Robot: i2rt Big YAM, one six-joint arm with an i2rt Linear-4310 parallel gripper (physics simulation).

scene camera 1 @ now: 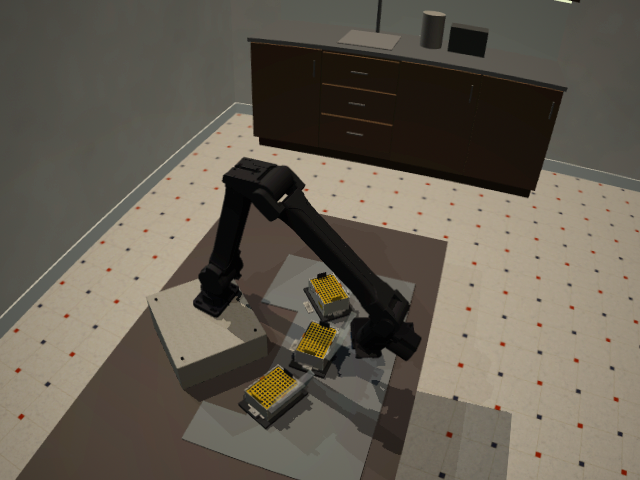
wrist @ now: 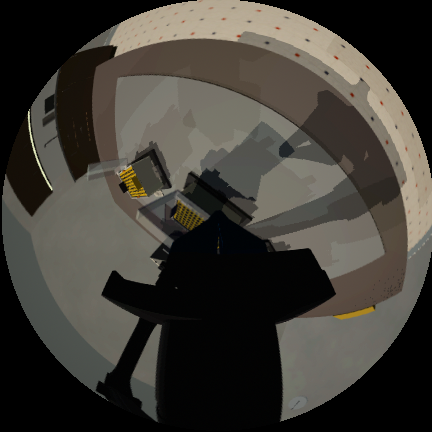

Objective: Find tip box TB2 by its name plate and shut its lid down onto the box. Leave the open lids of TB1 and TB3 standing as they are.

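Frame: origin at the arm's base, x ahead, y left, z up, level; metres.
Seen in the pictures: gripper, between the fingertips: (scene camera 1: pixel 355 346) (wrist: pixel 217 215); arm's base, origin of its link: (scene camera 1: pixel 216 297).
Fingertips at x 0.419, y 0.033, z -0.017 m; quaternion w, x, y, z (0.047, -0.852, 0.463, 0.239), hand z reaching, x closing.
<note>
Pixels of each thing's middle, then the offset from my fingertips to it. "spot": a spot on its surface instead. Level surfaces: height alone.
- middle box, a spot on its surface: (wrist: pixel 189 215) spot: dx -0.045, dy +0.026, dz -0.005 m
- clear lid, a spot on its surface: (wrist: pixel 159 212) spot: dx -0.037, dy +0.054, dz +0.024 m
- back box, middle of its body: (wrist: pixel 129 184) (scene camera 1: pixel 328 286) dx -0.175, dy +0.211, dz -0.035 m
- front box, middle of its body: (scene camera 1: pixel 272 385) dx -0.147, dy -0.190, dz -0.035 m
- grey mat, height of its surface: dz -0.100 m
Three tip boxes with yellow racks stand on the grey mat. The middle box (scene camera 1: pixel 316 342) (wrist: pixel 189 215) has a clear lid (wrist: pixel 159 212) above its rack in the wrist view; its exact tilt is hard to tell. The back box (scene camera 1: pixel 328 295) (wrist: pixel 134 182) has its clear lid (wrist: pixel 106 169) standing open. The front box (scene camera 1: pixel 271 390) has its clear lid (scene camera 1: pixel 303 382) standing open on its right; my gripper mostly hides this box in the wrist view. The name plates are unreadable. My gripper (scene camera 1: pixel 368 354) (wrist: pixel 217 215) is shut and empty, on the right of the middle box.
The grey mat (scene camera 1: pixel 320 444) (wrist: pixel 145 95) lies on a brown mat (scene camera 1: pixel 413 253). My arm stands on a pale pedestal (scene camera 1: pixel 206 338) left of the boxes, and its forearm passes above the back box. A dark cabinet (scene camera 1: pixel 434 118) stands by the far wall.
</note>
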